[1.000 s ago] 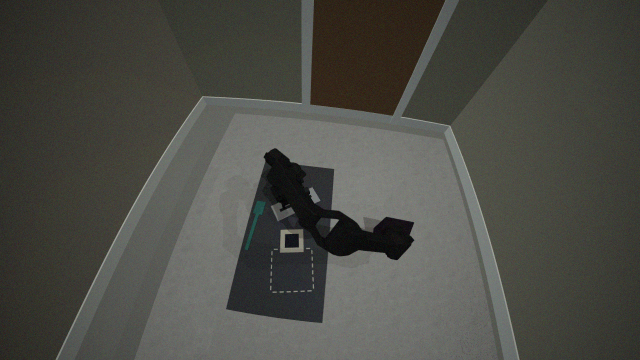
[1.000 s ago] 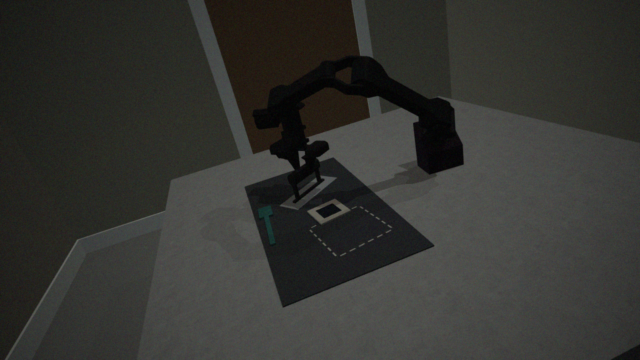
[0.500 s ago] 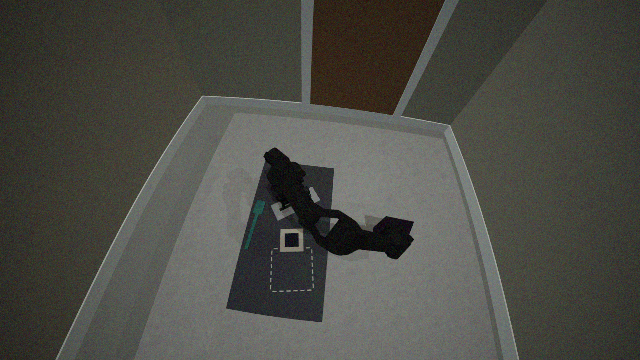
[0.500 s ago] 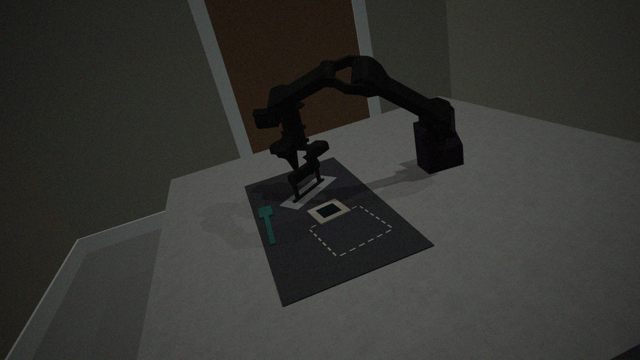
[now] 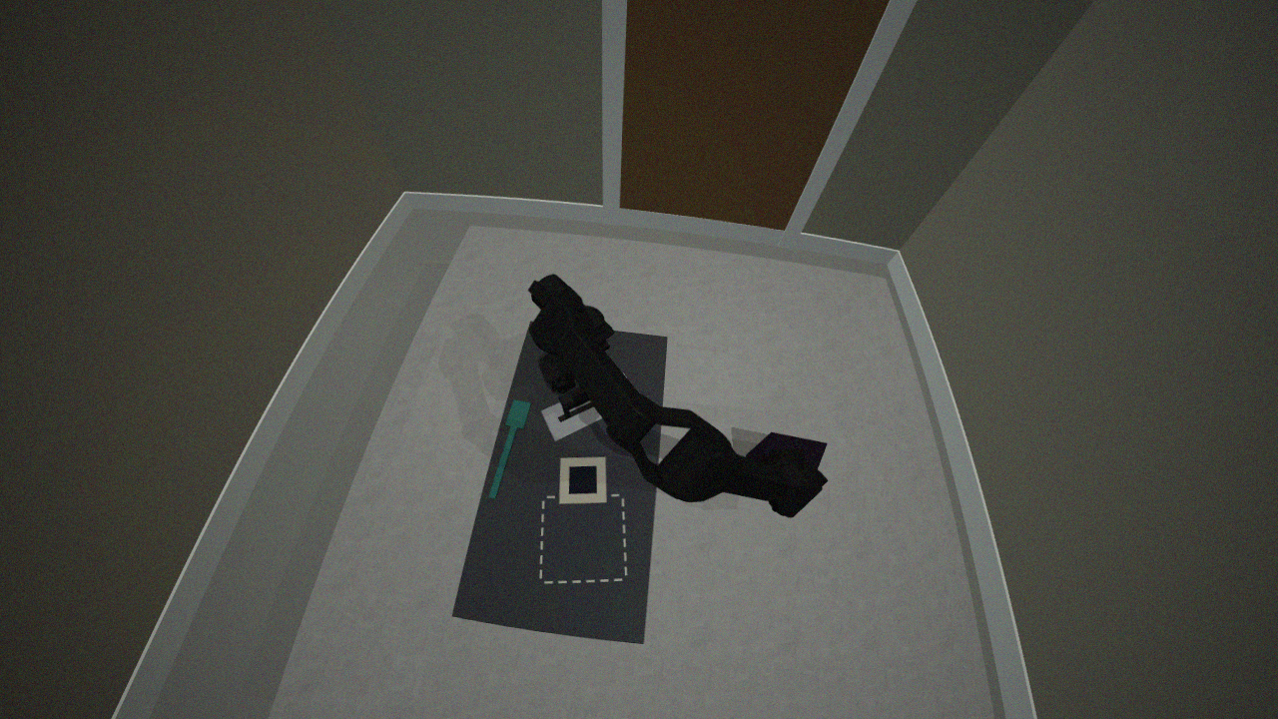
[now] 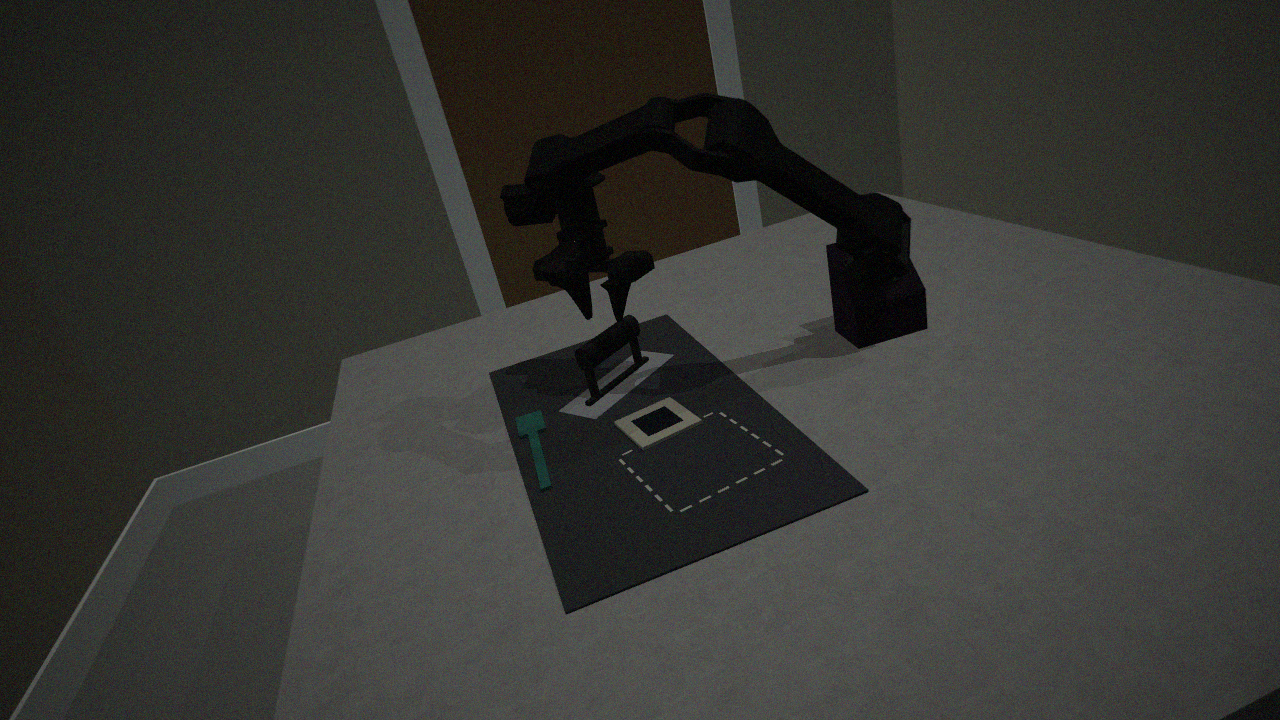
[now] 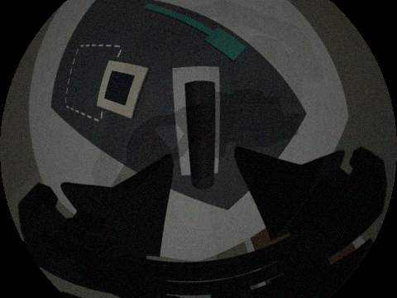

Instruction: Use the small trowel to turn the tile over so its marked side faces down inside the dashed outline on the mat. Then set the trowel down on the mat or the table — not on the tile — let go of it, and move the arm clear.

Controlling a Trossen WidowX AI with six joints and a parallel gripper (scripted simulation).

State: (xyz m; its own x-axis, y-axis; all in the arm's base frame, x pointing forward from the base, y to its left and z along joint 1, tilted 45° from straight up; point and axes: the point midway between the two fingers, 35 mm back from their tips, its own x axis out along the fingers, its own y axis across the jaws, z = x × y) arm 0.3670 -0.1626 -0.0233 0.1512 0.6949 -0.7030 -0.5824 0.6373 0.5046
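Right now the dark mat is 20 mm ahead of my gripper tip, 120 mm to the left of it and 130 mm below it. The rest, counted from my gripper tip: green trowel: 160 mm ahead, 90 mm to the left, 100 mm below; tile: 160 mm to the left, 100 mm below.
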